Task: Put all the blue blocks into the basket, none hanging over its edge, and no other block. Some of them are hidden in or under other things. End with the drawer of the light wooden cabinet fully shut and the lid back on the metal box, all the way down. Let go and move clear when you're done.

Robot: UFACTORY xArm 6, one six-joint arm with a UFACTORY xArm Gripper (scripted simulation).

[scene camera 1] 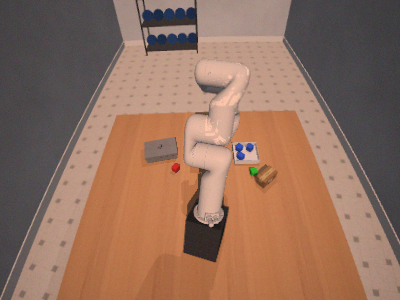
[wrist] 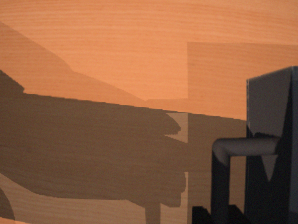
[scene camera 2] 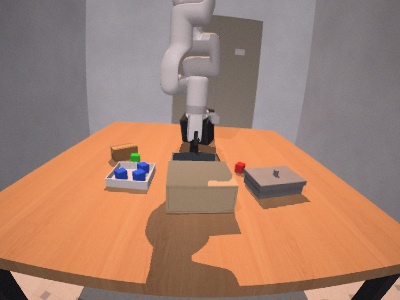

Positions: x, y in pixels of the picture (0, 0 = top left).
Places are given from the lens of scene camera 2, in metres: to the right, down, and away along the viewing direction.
light wooden cabinet [scene camera 2: 191, 186]: -0.02, 0.09, 0.49
